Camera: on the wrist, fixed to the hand. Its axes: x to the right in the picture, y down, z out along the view.
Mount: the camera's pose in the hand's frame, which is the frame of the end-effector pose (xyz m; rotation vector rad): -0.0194 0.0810 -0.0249 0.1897 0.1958 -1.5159
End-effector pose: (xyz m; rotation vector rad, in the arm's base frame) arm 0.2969 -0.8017 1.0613 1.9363 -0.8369 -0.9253
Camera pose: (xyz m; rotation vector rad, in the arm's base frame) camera 0.2907 -0.8129 1.1473 2.6507 0.9164 -1.3968
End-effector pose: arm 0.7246 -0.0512 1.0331 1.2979 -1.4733 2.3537
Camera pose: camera 0.6841 -0.0687 0.9582 1.3396 0.0338 1.4223
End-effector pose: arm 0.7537 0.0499 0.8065 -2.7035 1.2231 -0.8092
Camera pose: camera 0.6758 0.0123 0.7978 2.5677 0.9848 0.9463
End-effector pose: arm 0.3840 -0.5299 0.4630 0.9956 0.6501 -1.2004
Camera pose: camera 0.4586 -0.4951 0.4910 0.6798 1.5895 -2.5043
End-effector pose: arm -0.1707 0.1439 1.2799 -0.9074 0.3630 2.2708
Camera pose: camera -0.2014 0.0626 1.2764 -0.8274 -0.0728 0.7486
